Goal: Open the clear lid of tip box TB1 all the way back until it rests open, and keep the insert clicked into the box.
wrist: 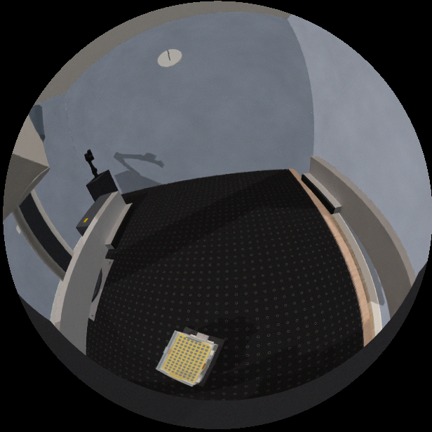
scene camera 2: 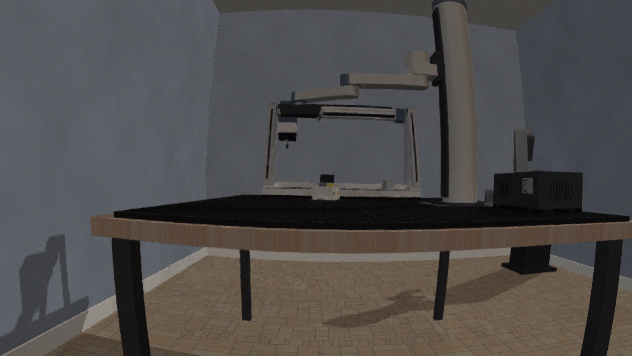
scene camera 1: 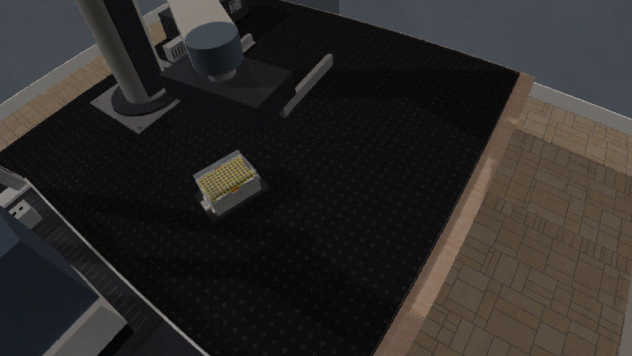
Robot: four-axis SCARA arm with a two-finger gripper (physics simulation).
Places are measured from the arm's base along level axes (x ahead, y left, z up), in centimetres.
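Pixels of known places: gripper, fingertip midpoint: (scene camera 2: 300, 111) (scene camera 1: 288, 48); arm's base, link origin: (scene camera 1: 149, 93).
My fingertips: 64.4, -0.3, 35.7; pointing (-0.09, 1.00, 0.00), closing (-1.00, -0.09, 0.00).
Note:
Ahead of a thing's pixels: the offset from my fingertips to its top centre, as dx, dy, dz. "*": to the spot under its first point.
The tip box TB1 {-10.6, -14.7, -26.6} (scene camera 1: 241, 199) (scene camera 2: 324, 193) stands on the black mat, with its yellow, hole-patterned insert {-10.6, -14.7, -26.9} (scene camera 1: 226, 178) (wrist: 187, 357) level inside. Pale, see-through edges surround the insert; no lid panel stands up or lies folded back beside the box. The clear lid is hard to make out, and its exact seat cannot be told. A small white tab {* -12.5, -21.3, -32.6} (scene camera 1: 205, 204) (wrist: 201, 336) sticks out at one end of the box. My gripper (scene camera 1: 265, 80) (wrist: 213, 178) is open wide and empty. It hangs high above the mat, off to one side of the box and apart from it.
The arm's column (scene camera 1: 117, 55) (scene camera 2: 459, 105) stands on the table beside a dark control box {* -68.0, +54.4, -28.5} (scene camera 2: 537, 191). A gantry frame {* -57.3, -50.9, -8.8} (scene camera 2: 414, 150) stands behind the tip box, with a hanging head {+9.4, -51.3, +3.4} (scene camera 2: 287, 129). The wooden table edge (scene camera 1: 462, 220) runs along the right in scene camera 1.

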